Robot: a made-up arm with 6 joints. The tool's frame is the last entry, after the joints. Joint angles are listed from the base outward.
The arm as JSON. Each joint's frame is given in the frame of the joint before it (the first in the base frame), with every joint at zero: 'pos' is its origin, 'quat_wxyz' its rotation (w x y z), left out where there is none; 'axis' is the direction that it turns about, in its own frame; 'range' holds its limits. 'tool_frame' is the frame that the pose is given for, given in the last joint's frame.
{
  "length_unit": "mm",
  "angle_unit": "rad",
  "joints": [
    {
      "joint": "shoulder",
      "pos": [
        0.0,
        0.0,
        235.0
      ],
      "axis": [
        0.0,
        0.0,
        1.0
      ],
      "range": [
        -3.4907,
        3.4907
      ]
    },
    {
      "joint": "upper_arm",
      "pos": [
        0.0,
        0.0,
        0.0
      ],
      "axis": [
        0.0,
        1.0,
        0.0
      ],
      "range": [
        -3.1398,
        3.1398
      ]
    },
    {
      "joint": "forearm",
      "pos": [
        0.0,
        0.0,
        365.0
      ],
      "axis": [
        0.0,
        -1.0,
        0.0
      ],
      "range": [
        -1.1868,
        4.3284
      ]
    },
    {
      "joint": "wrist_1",
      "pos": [
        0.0,
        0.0,
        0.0
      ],
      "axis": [
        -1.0,
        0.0,
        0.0
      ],
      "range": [
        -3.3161,
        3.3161
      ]
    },
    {
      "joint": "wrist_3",
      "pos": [
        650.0,
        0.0,
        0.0
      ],
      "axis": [
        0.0,
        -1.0,
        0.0
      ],
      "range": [
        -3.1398,
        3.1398
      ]
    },
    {
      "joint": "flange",
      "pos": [
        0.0,
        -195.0,
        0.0
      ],
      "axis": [
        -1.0,
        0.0,
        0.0
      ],
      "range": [
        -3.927,
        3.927
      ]
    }
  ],
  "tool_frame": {
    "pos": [
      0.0,
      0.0,
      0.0
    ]
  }
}
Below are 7 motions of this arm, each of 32 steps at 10 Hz.
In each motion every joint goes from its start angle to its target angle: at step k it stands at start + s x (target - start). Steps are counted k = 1, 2, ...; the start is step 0. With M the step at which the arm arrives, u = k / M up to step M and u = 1 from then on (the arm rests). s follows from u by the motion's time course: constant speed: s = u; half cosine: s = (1 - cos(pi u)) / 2; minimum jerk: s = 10 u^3 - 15 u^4 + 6 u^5.
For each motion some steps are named. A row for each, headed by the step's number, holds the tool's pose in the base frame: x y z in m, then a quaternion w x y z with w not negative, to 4 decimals.
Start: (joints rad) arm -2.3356 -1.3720 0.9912 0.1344 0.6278 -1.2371
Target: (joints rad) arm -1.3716 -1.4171 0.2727 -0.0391 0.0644 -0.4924
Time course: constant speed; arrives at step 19
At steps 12, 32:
12: -0.0998 0.6206 0.9018 0.5202 -0.5282 -0.6625 -0.1073
32: -0.2761 0.3832 0.9372 0.6046 -0.3393 -0.6812 -0.2349

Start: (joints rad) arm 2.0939 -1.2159 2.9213 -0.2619 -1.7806 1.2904
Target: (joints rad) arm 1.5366 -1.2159 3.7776 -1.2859 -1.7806 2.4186
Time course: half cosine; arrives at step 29
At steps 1, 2, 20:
1: 0.5305 -0.5456 -0.1568 0.5734 0.4793 -0.6604 -0.0738
2: 0.5262 -0.5463 -0.1588 0.5730 0.4749 -0.6627 -0.0835
20: 0.1344 -0.4411 -0.3012 0.3050 0.0588 -0.4305 -0.8475

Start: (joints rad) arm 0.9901 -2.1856 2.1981 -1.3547 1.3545 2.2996
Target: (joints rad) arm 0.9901 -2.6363 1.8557 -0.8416 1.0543 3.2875
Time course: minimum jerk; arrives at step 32
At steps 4, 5, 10, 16, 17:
4: -0.3398 -0.5969 -0.5322 0.2660 -0.9295 0.2428 0.0798
5: -0.3373 -0.5956 -0.5347 0.2606 -0.9312 0.2402 0.0848
10: -0.3098 -0.5800 -0.5616 0.2002 -0.9476 0.2077 0.1373
16: -0.2478 -0.5394 -0.6154 0.0613 -0.9640 0.1159 0.2312
17: -0.2360 -0.5309 -0.6246 0.0347 -0.9640 0.0963 0.2453

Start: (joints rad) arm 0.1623 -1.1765 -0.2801 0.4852 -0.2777 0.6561
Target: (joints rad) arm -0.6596 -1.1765 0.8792 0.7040 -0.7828 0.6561
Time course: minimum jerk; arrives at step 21
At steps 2, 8, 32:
2: 0.0196 -0.1714 0.9428 0.8250 -0.4667 -0.2757 -0.1596
8: -0.2248 -0.1507 1.0214 0.7677 -0.4695 -0.2764 -0.3373
32: -0.6851 0.3431 0.8915 0.4976 -0.4122 -0.3011 -0.7013

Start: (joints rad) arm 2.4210 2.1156 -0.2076 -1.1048 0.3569 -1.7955
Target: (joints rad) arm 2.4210 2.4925 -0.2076 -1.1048 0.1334 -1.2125
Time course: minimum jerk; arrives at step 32
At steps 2, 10, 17, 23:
2: 0.2529 -0.1055 -0.3094 0.8873 0.1161 0.4300 -0.1201
10: 0.2799 -0.1292 -0.2908 0.9028 0.0443 0.4096 -0.1234
17: 0.3338 -0.1765 -0.2435 0.9132 -0.1084 0.3673 -0.1391
23: 0.3729 -0.2108 -0.1986 0.9000 -0.2270 0.3361 -0.1598

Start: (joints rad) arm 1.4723 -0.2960 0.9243 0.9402 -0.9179 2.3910
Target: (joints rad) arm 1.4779 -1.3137 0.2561 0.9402 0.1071 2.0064
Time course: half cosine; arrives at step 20
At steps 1, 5, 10, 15, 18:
1: 0.1110 -0.0460 1.2482 0.2734 -0.8802 -0.3682 -0.1223
5: 0.1031 -0.1266 1.2320 0.3285 -0.8370 -0.3977 -0.1824
10: 0.0854 -0.3141 1.1555 0.4402 -0.6953 -0.4643 -0.3275
15: 0.0715 -0.4674 1.0365 0.5031 -0.5175 -0.5178 -0.4593
18: 0.0679 -0.5104 0.9880 0.5118 -0.4509 -0.5327 -0.5010

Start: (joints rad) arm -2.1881 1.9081 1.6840 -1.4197 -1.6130 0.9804
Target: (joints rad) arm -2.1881 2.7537 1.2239 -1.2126 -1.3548 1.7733
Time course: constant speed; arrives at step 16
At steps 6, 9, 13, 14, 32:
6: -0.4161 -0.5098 -0.5563 0.8294 0.4894 -0.0330 -0.2673
9: -0.3144 -0.3539 -0.6701 0.8084 0.5318 -0.0199 -0.2516
13: -0.1630 -0.1238 -0.7527 0.7828 0.5842 -0.0020 -0.2144
14: -0.1238 -0.0645 -0.7603 0.7769 0.5963 0.0018 -0.2022
32: -0.0455 0.0541 -0.7598 0.7656 0.6191 0.0078 -0.1746

